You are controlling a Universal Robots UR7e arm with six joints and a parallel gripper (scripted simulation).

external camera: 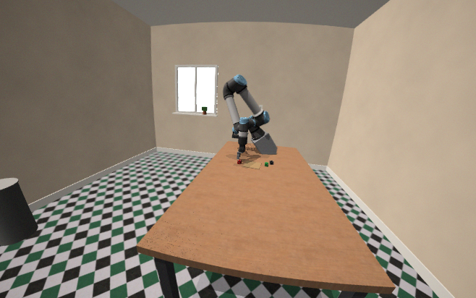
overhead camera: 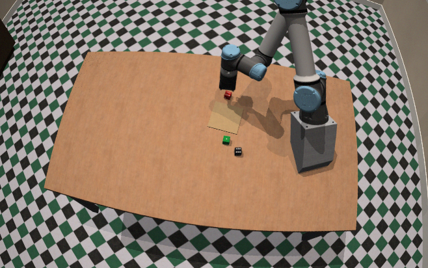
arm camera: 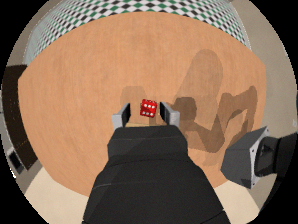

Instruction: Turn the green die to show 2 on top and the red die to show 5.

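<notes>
Right now my hand is 60 mm above the red die and 10 mm to the right of it. The rest, counted from my hand: green die: 250 mm to the left, 60 mm below, 30 mm ahead; black die: 310 mm to the left, 60 mm below, 20 mm behind; tan mat: 120 mm to the left, 70 mm below, 20 mm ahead.
</notes>
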